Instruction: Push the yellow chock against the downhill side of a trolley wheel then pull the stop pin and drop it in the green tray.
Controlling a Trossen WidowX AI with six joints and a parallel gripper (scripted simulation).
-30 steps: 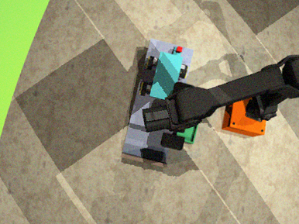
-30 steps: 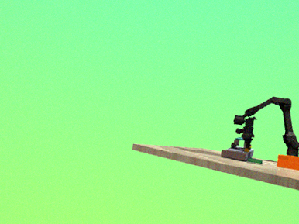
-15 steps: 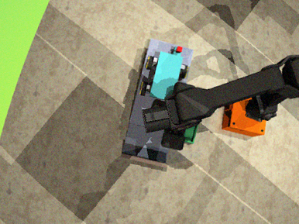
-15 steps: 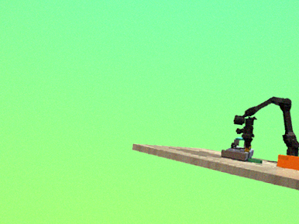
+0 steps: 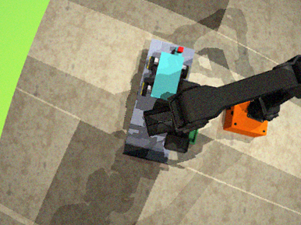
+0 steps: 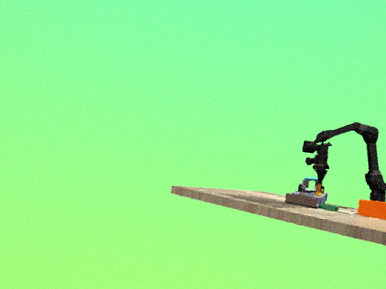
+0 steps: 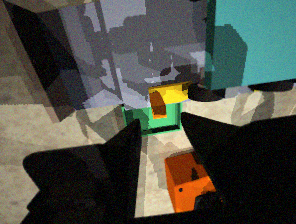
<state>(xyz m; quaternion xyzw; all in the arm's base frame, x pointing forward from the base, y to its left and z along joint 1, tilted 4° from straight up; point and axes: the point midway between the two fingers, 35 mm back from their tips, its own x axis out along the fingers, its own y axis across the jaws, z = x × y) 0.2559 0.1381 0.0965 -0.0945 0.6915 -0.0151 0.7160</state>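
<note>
Now: the yellow chock 5 cm below my gripper tip, 3 cm to the right of it and 1 cm ahead of it. Also, from my gripper tip: cyan trolley: 11 cm to the right, 7 cm ahead, 2 cm below; green tray: 14 cm below, 6 cm behind, 2 cm to the right; grey ramp: 10 cm to the right, 9 cm below, 7 cm ahead.
</note>
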